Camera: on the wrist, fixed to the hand. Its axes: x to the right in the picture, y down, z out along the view.
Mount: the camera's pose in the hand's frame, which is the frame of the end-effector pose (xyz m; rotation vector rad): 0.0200 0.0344 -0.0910 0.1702 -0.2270 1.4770
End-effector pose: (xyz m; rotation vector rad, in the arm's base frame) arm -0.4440 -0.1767 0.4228 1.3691 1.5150 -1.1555
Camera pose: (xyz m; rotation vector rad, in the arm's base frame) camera -0.4098 -0.0835 0.4257 1.7922 -0.0027 -0.4006
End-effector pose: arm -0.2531 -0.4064 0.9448 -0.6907 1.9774 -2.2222
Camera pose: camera -0.3139 -0.3352 0.9117 0.4568 1.3038 -1.2225
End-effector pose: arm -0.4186 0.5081 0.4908 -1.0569 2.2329 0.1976
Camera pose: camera -0.4981 0.4826 0.5445 0.8202 2.2888 0.6595
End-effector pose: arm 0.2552 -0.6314 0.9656 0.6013 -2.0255 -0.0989
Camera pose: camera 0.3108 -0.5945 1.0391 -0.9247 -2.2224 0.9075
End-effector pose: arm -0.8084 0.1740 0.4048 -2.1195 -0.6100 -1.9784
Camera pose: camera -0.8766 0.1101 0.4385 -1.7067 0.6347 -0.7982
